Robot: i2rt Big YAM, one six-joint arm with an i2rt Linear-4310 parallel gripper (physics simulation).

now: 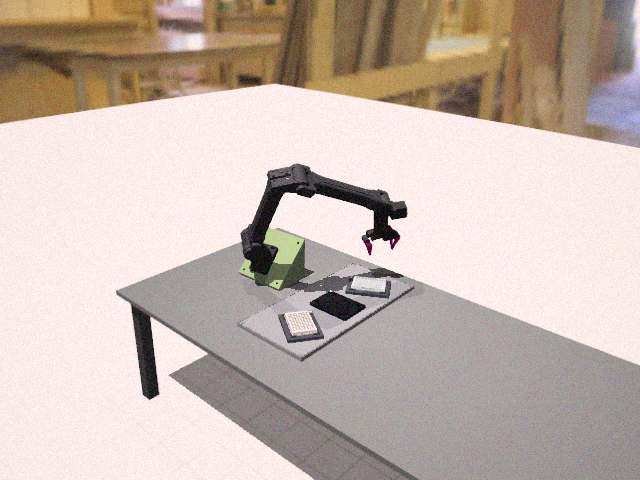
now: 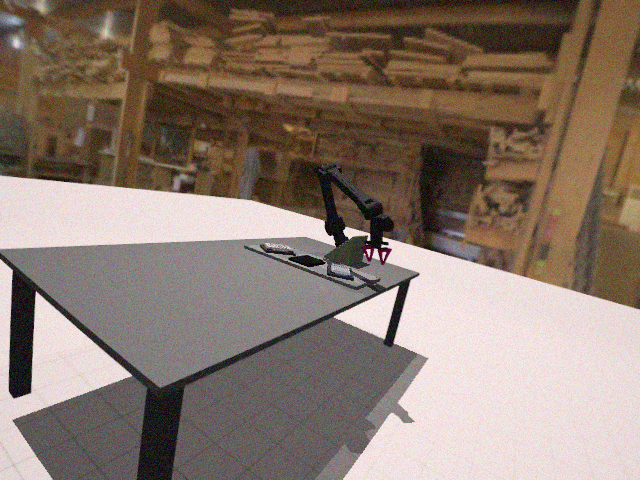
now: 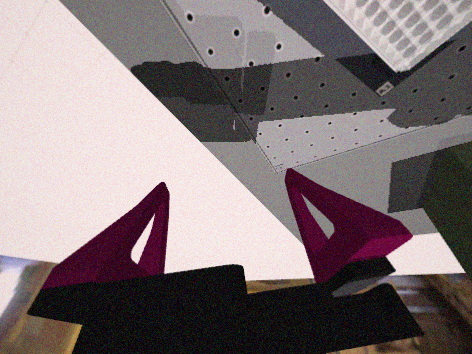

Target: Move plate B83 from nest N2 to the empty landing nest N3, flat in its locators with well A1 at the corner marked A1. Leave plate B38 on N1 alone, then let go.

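Observation:
A whitish well plate (image 1: 370, 283) (image 2: 340, 270) (image 3: 415, 30) sits in a dark grey nest (image 1: 368, 294) (image 3: 320, 27) at one end of the board. A small pale label (image 3: 385, 89) shows at that nest's corner. A cream well plate (image 1: 299, 322) (image 2: 277, 248) sits in another dark nest at the board's other end. Between them is a black nest (image 1: 337, 305) (image 2: 306, 260) with no plate visible on it. Plate and nest names are not readable. My gripper (image 1: 381, 251) (image 2: 376, 262) (image 3: 227, 180) is open and empty, well above the board and off to the side of the whitish plate.
The nests stand on a light grey board (image 1: 258, 322) with a grid of holes. It lies on a grey table (image 1: 439, 351) (image 2: 196, 310). A green wedge-shaped base (image 1: 289, 253) (image 2: 348, 252) carries the arm beside the board. The table's edge is near the whitish plate's end.

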